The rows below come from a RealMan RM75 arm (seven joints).
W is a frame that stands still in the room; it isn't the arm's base.
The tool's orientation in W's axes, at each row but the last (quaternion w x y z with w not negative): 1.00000 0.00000 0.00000 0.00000; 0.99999 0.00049 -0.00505 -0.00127; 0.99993 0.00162 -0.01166 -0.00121; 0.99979 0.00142 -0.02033 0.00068; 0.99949 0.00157 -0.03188 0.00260
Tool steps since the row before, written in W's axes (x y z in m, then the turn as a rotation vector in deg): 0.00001 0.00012 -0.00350 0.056 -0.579 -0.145; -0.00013 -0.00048 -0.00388 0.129 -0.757 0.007; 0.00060 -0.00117 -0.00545 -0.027 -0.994 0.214; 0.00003 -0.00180 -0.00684 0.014 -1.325 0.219; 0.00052 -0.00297 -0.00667 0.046 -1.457 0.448
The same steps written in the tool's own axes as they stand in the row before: 0.00001 0.00012 -0.00350 0.056 -0.579 -0.145; -0.00017 -0.00048 -0.00388 0.131 -0.757 0.006; 0.00048 -0.00119 -0.00546 -0.020 -0.993 0.218; -0.00025 -0.00182 -0.00683 0.021 -1.324 0.222; 0.00008 -0.00299 -0.00668 0.067 -1.456 0.449
